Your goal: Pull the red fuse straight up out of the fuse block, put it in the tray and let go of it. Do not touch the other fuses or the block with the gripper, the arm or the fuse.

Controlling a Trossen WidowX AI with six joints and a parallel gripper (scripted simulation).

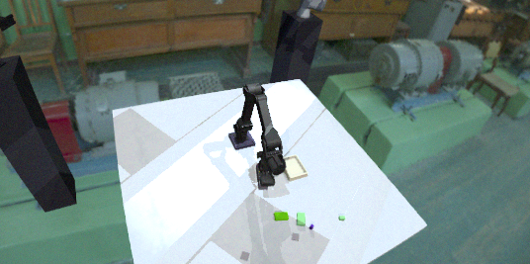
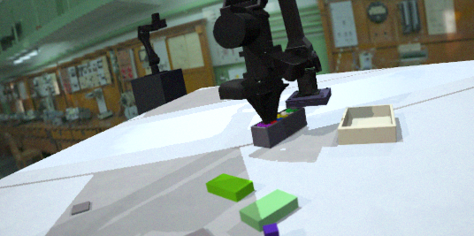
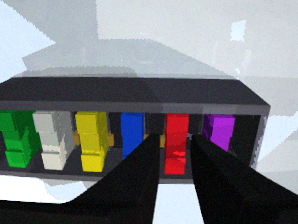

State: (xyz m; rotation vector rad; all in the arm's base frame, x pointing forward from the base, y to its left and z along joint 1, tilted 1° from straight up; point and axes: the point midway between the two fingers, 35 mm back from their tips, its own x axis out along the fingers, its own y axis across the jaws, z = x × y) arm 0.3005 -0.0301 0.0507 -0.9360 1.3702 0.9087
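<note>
The beige tray lies 20 mm behind my gripper tip, 190 mm to the left of it and 30 mm below it. From my gripper tip the other things lie so: red fuse (10 mm below); small purple cube (300 mm ahead, 80 mm to the left, 20 mm below).
</note>
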